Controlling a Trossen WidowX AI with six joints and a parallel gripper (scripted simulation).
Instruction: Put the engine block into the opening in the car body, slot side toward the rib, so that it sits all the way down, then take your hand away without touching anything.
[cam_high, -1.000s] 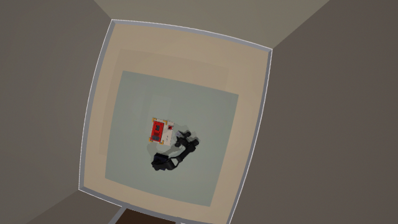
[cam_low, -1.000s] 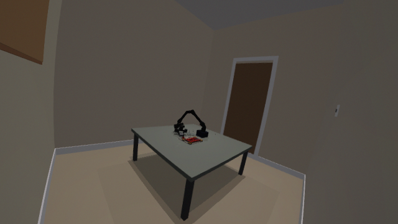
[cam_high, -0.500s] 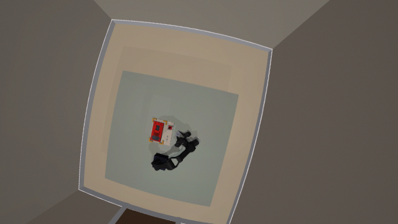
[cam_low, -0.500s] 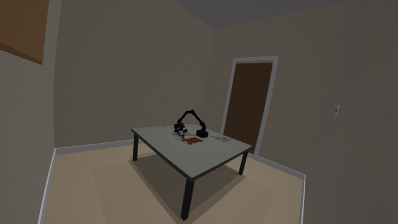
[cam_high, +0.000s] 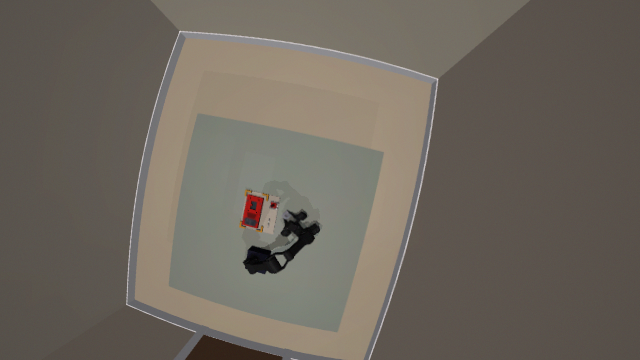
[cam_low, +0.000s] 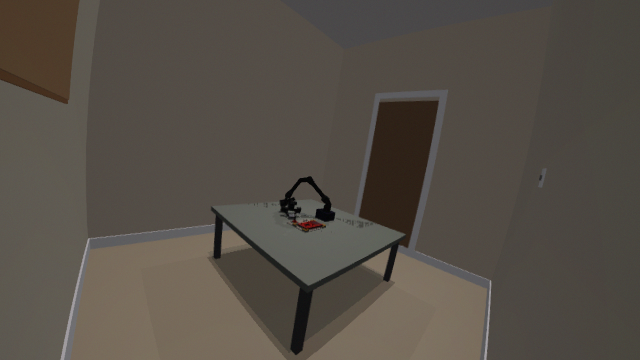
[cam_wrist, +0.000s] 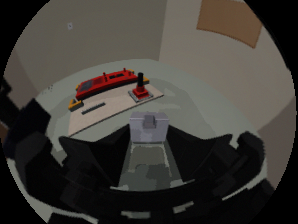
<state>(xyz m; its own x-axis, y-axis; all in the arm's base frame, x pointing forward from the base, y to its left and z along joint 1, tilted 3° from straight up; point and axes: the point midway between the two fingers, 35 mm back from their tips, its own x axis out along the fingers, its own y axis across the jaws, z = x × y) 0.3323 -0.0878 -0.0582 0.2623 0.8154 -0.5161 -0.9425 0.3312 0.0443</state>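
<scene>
The grey engine block is 1 cm above my gripper tip.
</scene>
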